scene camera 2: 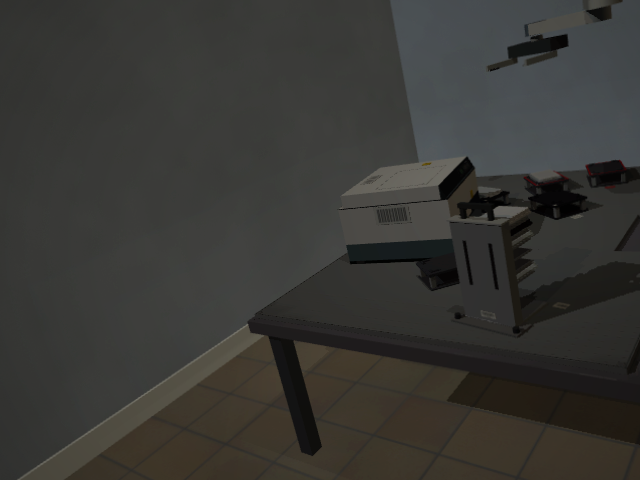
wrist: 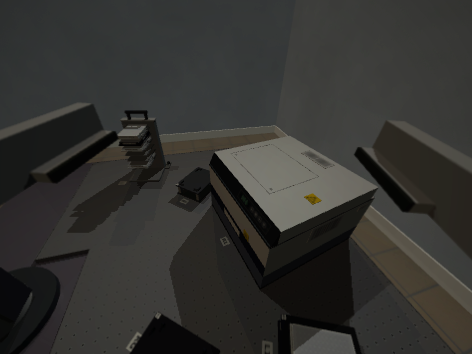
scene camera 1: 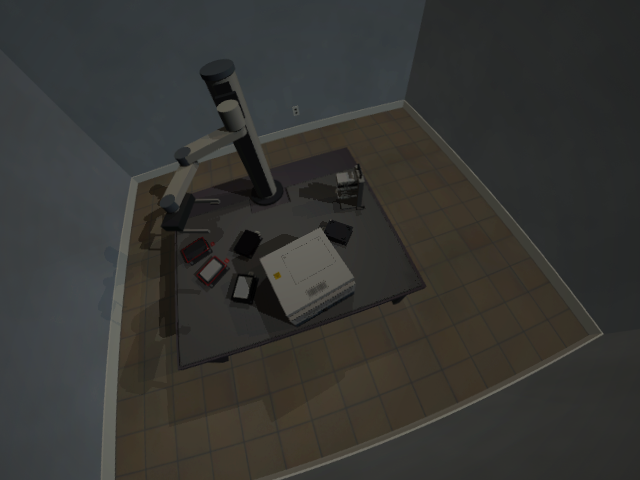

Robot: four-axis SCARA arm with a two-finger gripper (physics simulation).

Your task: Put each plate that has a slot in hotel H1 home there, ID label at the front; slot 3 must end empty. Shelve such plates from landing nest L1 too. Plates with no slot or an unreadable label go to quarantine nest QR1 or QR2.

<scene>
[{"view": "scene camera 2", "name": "my gripper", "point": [505,66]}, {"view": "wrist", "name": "my gripper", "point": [233,129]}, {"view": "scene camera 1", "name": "my gripper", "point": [214,215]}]
</scene>
